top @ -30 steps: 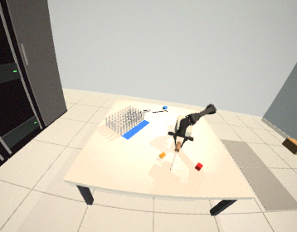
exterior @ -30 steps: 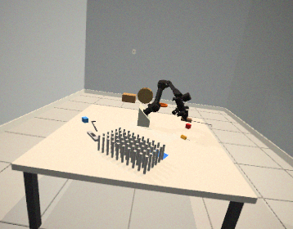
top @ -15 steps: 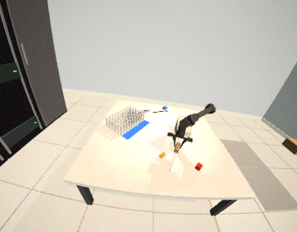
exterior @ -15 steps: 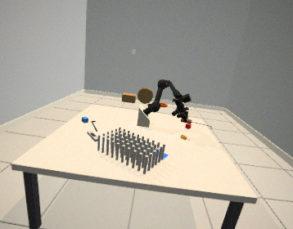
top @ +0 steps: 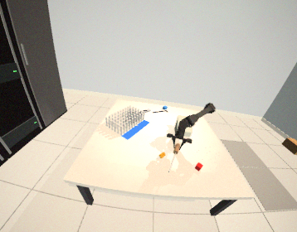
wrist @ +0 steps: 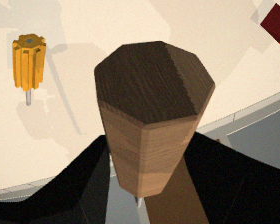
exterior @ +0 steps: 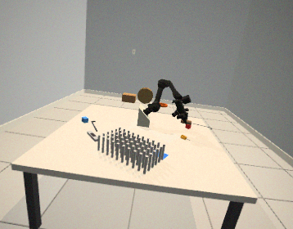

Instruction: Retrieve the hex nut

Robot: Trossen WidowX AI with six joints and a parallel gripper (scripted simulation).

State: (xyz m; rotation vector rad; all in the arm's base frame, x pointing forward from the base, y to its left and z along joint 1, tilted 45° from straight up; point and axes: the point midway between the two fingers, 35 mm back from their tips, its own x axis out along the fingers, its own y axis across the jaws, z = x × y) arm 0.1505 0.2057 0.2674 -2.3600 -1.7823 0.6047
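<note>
My gripper tip is now 9 cm short of the orange-handled tool, 2 cm to the left of it and 10 cm above it. From my gripper tip the other things lie so: flat grey tool (21 cm ahead, 74 cm to the right, 11 cm below); blue taped strip (30 cm ahead, 37 cm to the right, 12 cm below); red cube (19 cm behind, 8 cm to the left, 10 cm below).
</note>
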